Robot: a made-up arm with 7 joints.
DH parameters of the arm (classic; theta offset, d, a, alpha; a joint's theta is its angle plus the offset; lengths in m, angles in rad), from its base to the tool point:
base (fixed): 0 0.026 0.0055 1.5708
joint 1: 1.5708 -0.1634 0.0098 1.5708
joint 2: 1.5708 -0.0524 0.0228 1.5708
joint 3: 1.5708 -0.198 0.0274 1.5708
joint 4: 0 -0.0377 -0.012 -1.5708
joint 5: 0 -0.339 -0.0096 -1.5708
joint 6: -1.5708 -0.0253 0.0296 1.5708
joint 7: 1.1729 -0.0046 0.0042 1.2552
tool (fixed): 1.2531 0.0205 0 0
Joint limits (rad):
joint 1: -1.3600..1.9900
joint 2: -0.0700..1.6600
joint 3: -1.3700..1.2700
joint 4: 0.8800..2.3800
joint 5: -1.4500..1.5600
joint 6: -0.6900..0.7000
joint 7: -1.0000..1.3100
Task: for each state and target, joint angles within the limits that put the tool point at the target. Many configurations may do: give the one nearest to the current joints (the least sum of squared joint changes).
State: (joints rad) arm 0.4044 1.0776 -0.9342 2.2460 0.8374 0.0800 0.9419
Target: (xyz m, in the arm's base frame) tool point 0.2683 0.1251 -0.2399
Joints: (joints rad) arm 0.5059 0.8770 -1.1459 1.5841 0.7991 -0.0143 1.0330
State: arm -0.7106 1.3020 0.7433 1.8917 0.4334 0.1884 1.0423
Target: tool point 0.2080 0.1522 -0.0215
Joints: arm -1.0420 1.6600 0.5796 2.3088 0.4421 0.3198 1.1545
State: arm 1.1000 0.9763 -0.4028 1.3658 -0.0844 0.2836 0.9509
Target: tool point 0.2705 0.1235 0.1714
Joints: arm 1.1997 0.7147 -0.5423 1.8388 -0.0668 0.3500 0.9358
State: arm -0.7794 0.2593 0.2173 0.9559 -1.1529 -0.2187 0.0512
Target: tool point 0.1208 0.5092 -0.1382
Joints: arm -0.5086 0.8091 0.5214 1.3112 -1.2042 -0.2468 0.0815
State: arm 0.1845 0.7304 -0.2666 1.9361 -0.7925 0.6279 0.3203
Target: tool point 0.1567 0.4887 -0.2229
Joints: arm -0.2109 1.1178 -0.1772 0.9395 -0.8880 0.5631 0.2755
